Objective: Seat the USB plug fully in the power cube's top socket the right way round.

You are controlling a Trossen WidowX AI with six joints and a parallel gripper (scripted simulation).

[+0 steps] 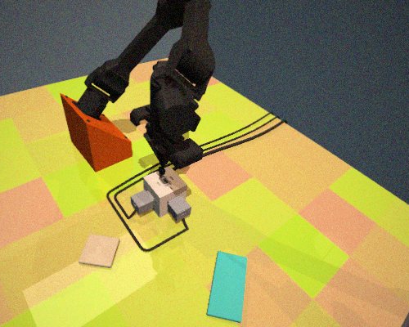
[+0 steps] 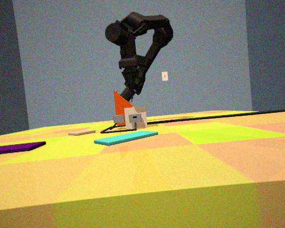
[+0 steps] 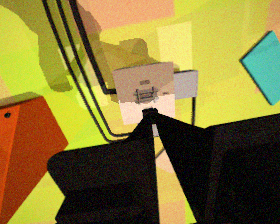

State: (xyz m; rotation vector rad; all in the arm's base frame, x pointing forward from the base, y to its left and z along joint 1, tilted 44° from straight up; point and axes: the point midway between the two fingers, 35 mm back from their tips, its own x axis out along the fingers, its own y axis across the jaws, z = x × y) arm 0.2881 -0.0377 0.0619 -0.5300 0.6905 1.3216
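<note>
The USB plug lies 20 mm below my gripper tip. From my gripper tip the other things lie so: USB socket 10 mm to the left, 70 mm below; then beige tile 10 mm ahead, 190 mm to the right, 130 mm below; then teal slab 260 mm ahead, 50 mm to the right, 130 mm below.
</note>
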